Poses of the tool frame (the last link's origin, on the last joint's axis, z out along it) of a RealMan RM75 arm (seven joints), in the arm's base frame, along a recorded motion.
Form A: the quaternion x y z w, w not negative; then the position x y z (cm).
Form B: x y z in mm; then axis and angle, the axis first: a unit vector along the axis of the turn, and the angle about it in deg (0 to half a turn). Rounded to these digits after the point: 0 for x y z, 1 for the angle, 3 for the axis.
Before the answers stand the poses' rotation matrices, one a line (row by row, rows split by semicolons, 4 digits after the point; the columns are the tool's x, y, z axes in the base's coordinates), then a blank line. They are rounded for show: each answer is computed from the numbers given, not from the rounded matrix.
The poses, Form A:
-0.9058 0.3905 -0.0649 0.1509 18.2 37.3 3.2
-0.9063 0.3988 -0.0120 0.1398 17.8 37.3 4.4
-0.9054 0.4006 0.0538 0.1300 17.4 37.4 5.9
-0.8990 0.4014 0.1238 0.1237 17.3 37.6 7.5
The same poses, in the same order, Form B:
0.6866 -0.6879 0.2354; -0.7271 -0.6495 0.2227; -0.0003 -0.3241 -0.9460
0.6817 -0.7194 0.1332; -0.7261 -0.6429 0.2438; -0.0897 -0.2629 -0.9606
0.6733 -0.7394 0.0067; -0.7114 -0.6452 0.2785; -0.2016 -0.1923 -0.9604
0.6471 -0.7524 -0.1233; -0.6911 -0.6471 0.3218; -0.3219 -0.1230 -0.9387

182 373 32 -0.916 0.395 -0.066 162.6
178 373 44 -0.915 0.403 -0.012 163.9
174 374 59 -0.913 0.404 0.054 165.1
173 376 75 -0.906 0.405 0.125 165.8

